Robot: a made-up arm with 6 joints. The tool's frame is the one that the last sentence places.
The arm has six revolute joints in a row. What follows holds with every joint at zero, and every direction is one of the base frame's. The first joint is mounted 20 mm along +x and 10 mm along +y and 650 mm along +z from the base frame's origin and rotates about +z. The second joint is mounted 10 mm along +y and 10 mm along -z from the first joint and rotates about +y. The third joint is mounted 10 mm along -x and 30 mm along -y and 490 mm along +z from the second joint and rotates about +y. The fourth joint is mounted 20 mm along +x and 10 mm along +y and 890 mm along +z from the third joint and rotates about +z. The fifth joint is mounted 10 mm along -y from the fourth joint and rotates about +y. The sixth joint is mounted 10 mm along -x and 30 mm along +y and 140 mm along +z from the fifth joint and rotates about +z. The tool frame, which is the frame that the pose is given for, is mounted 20 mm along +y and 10 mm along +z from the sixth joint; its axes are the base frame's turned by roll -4.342, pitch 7.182 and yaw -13.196 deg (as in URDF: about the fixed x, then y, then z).
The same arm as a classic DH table. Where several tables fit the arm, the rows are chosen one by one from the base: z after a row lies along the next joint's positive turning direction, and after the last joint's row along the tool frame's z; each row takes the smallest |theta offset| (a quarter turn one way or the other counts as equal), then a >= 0, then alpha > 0; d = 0 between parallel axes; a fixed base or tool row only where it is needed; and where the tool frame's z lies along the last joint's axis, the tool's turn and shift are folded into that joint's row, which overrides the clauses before.
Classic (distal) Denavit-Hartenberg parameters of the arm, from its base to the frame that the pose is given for. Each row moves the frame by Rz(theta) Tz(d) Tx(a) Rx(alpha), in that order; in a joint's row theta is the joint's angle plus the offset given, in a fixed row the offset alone. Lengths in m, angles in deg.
base (fixed): a 0.0224, alpha 0, d 0, theta0 26.57
joint 1: a 0, alpha -90, d 0.64, theta0 -26.57
joint 2: a -0.4901, alpha 0, d 0, theta0 88.83
joint 3: a 0.02, alpha 90, d -0.01, theta0 -88.83
joint 4: a 0, alpha -90, d 0.89, theta0 0
joint 5: a -0.01, alpha 90, d 0.02, theta0 0
joint 6: a -0.019, alpha -8.39, d 0.1079, theta0 -71.93
tool (fixed): a 0, alpha 0, d 0.0425, theta0 59

